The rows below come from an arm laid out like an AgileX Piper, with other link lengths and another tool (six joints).
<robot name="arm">
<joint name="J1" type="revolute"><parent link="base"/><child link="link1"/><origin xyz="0.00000 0.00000 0.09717"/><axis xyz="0 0 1"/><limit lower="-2.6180" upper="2.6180"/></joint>
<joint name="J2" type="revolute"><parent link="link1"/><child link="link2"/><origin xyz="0.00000 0.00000 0.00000"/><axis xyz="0 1 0"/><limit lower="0.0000" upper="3.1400"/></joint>
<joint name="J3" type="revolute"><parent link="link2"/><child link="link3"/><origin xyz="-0.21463 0.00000 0.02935"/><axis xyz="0 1 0"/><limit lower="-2.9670" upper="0.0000"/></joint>
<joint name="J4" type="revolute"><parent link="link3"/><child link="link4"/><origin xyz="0.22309 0.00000 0.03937"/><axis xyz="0.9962 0 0.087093"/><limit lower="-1.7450" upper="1.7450"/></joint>
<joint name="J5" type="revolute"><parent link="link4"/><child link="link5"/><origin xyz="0.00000 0.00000 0.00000"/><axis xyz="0 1 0"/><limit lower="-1.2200" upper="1.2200"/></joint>
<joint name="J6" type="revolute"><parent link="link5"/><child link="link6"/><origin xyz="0.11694 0.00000 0.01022"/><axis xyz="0.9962 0 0.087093"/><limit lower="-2.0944" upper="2.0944"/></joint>
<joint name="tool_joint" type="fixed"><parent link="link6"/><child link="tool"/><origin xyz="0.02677 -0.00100 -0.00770" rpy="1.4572 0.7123 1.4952"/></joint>
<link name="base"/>
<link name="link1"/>
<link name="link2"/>
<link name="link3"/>
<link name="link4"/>
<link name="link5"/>
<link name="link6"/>
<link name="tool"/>
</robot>
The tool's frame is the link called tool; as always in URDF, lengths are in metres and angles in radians.
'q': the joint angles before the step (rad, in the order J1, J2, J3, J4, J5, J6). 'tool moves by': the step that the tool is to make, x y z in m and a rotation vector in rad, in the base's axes. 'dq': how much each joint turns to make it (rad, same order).
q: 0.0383, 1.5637, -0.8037, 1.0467, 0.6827, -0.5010
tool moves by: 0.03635, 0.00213, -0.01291, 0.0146, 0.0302, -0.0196
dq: 0.0000, 0.1915, -0.1728, 0.0098, 0.0008, 0.0191
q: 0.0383, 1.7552, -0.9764, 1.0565, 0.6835, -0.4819
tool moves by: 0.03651, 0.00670, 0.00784, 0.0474, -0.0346, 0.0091
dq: 0.0000, 0.1277, -0.1934, 0.0208, 0.0451, 0.0132
